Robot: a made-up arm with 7 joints.
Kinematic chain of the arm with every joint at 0, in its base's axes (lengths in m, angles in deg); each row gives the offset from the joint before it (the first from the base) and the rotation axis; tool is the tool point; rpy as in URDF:
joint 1: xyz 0 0 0.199 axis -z
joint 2: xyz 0 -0.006 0.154 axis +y
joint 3: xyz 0 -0.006 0.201 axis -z
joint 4: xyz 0 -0.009 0.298 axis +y
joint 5: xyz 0 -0.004 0.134 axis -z
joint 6: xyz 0 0 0.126 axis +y
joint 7: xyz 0 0 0.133 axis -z
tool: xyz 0 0 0 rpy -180 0 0
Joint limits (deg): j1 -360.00..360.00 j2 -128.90..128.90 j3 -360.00..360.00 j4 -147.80..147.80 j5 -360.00..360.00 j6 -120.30..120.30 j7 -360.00..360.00
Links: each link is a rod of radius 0.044 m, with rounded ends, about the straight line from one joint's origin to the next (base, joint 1, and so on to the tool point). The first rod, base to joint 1, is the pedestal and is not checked.
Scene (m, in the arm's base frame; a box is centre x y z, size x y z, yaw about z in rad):
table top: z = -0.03
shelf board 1: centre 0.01 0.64 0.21 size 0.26 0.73 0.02 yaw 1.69
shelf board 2: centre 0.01 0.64 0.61 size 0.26 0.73 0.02 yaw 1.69
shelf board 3: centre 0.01 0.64 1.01 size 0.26 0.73 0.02 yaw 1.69
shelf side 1: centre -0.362 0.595 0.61 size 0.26 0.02 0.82 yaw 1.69
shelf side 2: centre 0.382 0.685 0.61 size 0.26 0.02 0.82 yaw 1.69
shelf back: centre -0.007 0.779 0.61 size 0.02 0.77 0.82 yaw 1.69
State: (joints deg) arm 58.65 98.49 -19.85 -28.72 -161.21 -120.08 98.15
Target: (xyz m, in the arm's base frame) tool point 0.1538 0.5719 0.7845
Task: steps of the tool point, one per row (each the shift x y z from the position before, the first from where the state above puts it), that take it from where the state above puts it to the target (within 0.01 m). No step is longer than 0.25 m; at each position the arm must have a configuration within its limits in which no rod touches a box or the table.
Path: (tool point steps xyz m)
1: 0.1626 0.1022 0.0832
2: 0.1192 0.1508 0.0843
3: 0.0610 0.1805 0.0829
4: -0.0038 0.1864 0.0788
5: -0.0656 0.1685 0.0722
6: -0.1154 0.1294 0.0634
7: -0.1462 0.0759 0.0525
8: -0.1540 0.0164 0.0399
9: 0.0000 0.0598 0.0091
10: -0.0047 0.0536 0.0038
11: -0.0083 0.0464 -0.0026
12: -0.0108 0.0387 -0.0103

